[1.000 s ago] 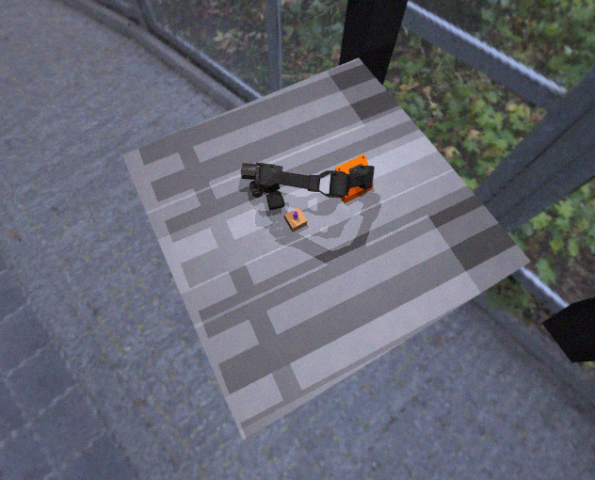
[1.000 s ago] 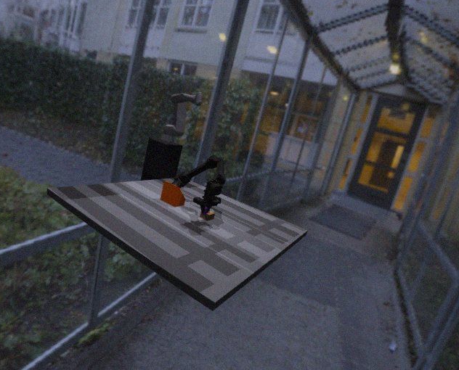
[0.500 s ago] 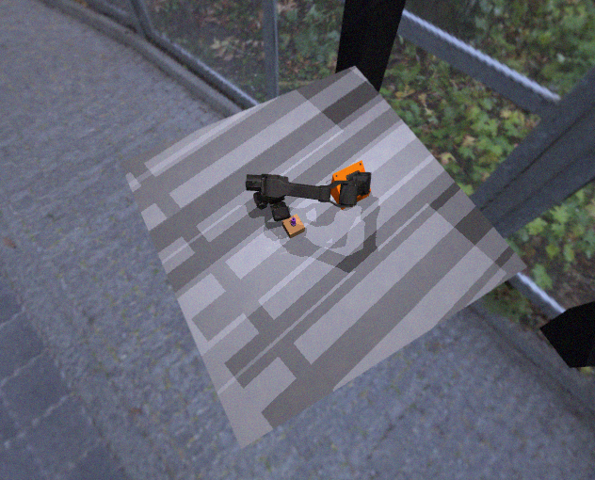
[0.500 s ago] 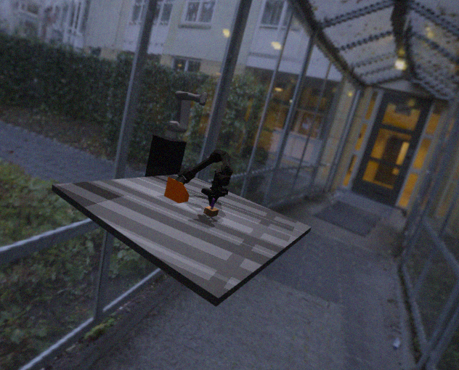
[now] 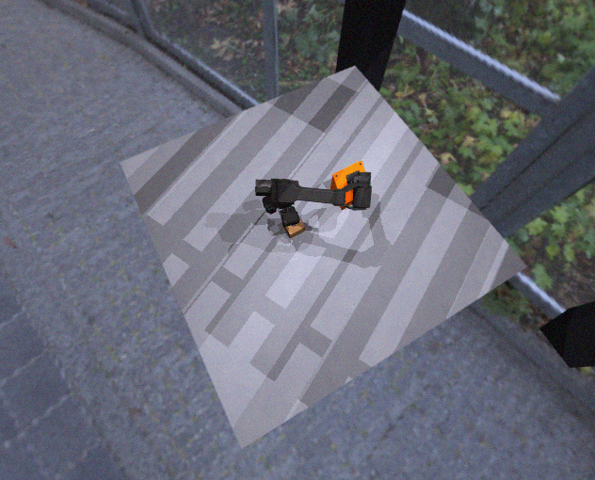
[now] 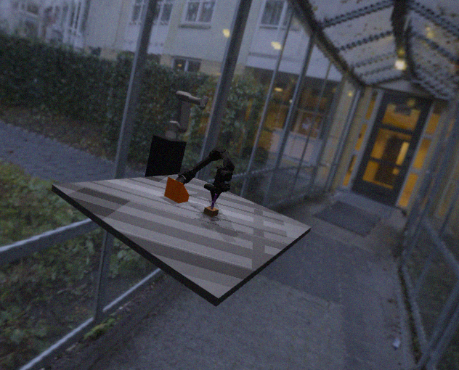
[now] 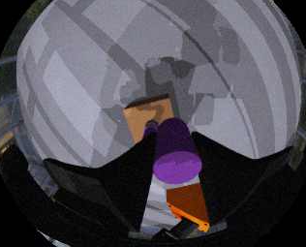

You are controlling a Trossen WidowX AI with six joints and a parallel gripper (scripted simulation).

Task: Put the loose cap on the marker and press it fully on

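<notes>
Right now the holder block is 2 cm behind my gripper tip, 3 cm to the left of it and 10 cm below it. Round my gripper tip: purple cap 1 cm above.
</notes>
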